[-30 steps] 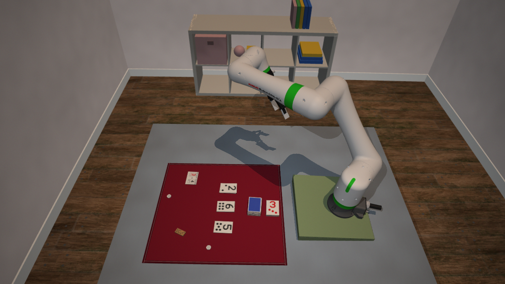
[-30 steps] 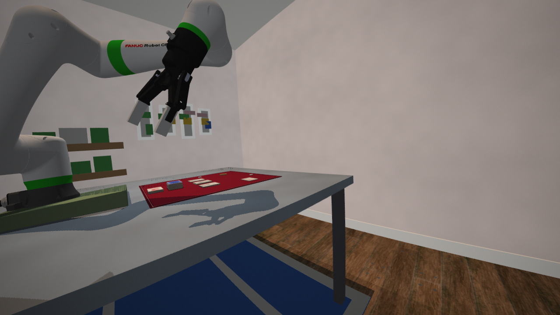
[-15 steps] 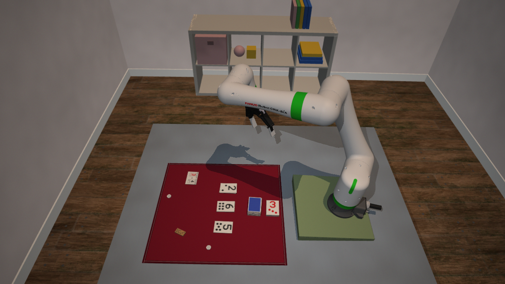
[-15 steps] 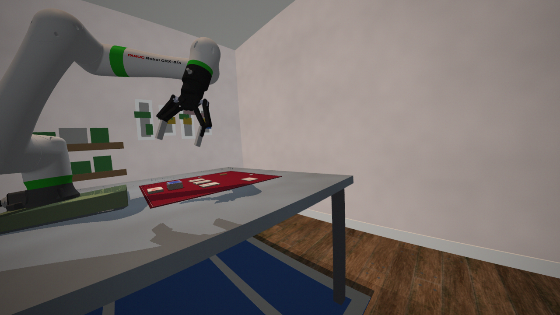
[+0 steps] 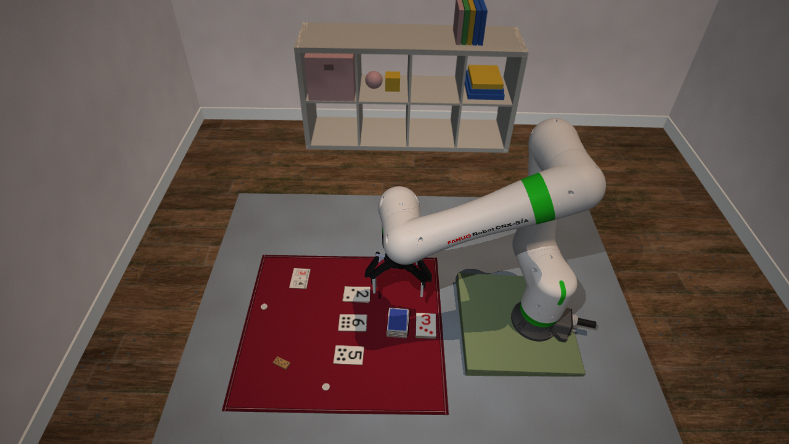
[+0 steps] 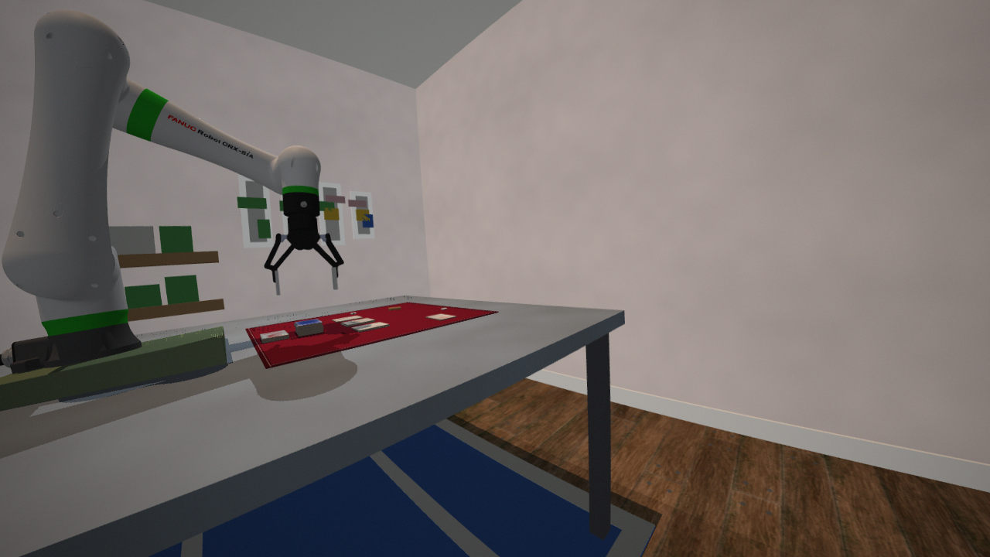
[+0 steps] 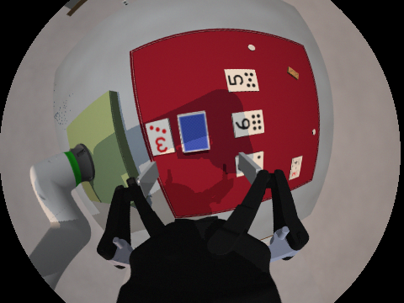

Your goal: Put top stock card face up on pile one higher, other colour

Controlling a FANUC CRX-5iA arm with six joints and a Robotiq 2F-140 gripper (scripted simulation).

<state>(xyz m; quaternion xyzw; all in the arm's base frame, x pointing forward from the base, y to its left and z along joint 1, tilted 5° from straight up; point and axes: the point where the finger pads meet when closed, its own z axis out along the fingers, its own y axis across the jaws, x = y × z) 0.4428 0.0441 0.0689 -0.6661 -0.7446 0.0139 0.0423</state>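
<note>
Now: hand 120 mm above the red 3 card, 100 mm past it and 30 mm to the right of it. From my hand the other things lie so: red card cloth: 160 mm ahead, 140 mm below, 80 mm to the left; then black 6 card: 130 mm ahead, 120 mm below, 70 mm to the left; then black 5 card: 180 mm to the left, 130 mm below, 110 mm ahead.
</note>
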